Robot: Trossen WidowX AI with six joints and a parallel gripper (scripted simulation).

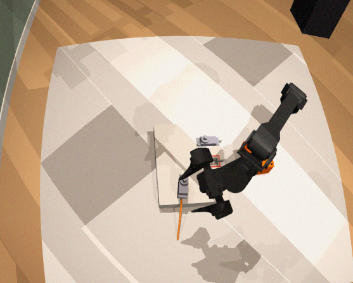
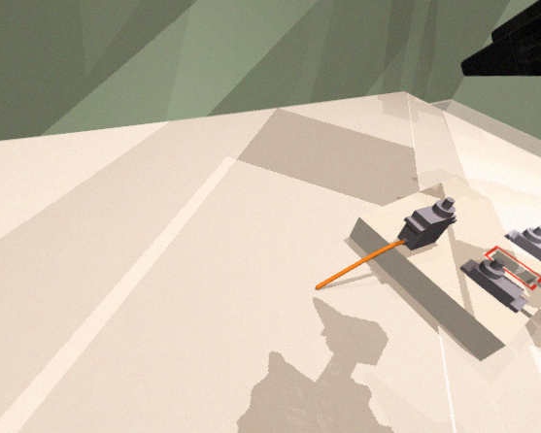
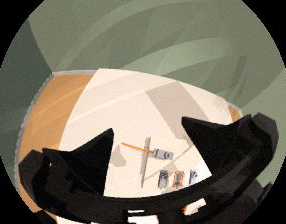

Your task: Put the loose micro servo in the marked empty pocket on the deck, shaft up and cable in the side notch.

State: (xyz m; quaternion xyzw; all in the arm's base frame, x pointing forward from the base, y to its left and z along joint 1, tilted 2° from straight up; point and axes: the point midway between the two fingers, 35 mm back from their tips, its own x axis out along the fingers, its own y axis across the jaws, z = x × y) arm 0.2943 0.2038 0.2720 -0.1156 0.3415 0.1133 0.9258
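Now: the deck 28 cm below my gripper tip, 20 cm to the right of it and 3 cm behind it.
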